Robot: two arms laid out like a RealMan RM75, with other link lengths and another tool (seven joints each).
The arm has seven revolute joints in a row. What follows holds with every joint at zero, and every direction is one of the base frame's.
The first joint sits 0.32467 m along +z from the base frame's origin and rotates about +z.
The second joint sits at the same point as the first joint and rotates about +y.
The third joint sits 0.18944 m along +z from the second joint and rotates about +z.
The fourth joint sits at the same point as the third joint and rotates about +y.
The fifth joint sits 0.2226 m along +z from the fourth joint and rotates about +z.
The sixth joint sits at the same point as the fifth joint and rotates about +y.
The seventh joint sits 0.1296 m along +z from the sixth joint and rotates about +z.
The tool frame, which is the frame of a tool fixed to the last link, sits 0.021 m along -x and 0.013 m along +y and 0.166 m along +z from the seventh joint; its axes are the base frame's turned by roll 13.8, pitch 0 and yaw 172.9 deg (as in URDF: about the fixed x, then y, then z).
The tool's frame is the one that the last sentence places.
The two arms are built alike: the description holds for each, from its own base.
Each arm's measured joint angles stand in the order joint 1, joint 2, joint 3, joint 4, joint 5, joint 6, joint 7.
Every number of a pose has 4 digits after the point.
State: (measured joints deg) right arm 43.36 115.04 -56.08 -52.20 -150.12 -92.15 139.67; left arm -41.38 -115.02 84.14 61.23 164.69 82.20 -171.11
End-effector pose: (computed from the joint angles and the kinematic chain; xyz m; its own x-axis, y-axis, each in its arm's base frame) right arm 0.2243 0.3670 -0.0085 -0.6191 0.7661 -0.1727 0.7683 0.6364 0.0688; left arm -0.2960 0.3713 0.0189 -0.3412 -0.9382 0.0584 -0.7522 0.3097 0.5816
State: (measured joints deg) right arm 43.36 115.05 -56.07 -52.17 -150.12 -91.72 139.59; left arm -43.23 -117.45 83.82 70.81 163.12 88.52 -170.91
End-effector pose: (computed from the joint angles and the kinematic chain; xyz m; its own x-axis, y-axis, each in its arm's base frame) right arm 0.2245 0.3690 -0.0084 -0.6215 0.7651 -0.1684 0.7661 0.6385 0.0733; left arm -0.2323 0.3739 0.0098 -0.4352 -0.8978 0.0677 -0.7535 0.4043 0.5184
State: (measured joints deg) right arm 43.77 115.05 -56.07 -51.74 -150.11 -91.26 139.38; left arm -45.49 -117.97 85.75 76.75 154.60 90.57 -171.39
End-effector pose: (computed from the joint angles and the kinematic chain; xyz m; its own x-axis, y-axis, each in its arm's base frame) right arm 0.2231 0.3711 -0.0094 -0.6273 0.7606 -0.1672 0.7612 0.6442 0.0742; left arm -0.1616 0.3658 -0.0160 -0.5389 -0.8397 0.0674 -0.7631 0.5205 0.3831
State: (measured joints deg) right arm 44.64 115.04 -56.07 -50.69 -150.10 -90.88 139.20; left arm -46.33 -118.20 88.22 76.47 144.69 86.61 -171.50
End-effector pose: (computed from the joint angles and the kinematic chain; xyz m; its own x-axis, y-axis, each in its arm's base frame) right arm 0.2204 0.3720 -0.0124 -0.6326 0.7553 -0.1710 0.7571 0.6497 0.0686; left arm -0.1122 0.3516 -0.0511 -0.5919 -0.8049 0.0422 -0.7798 0.5851 0.2228
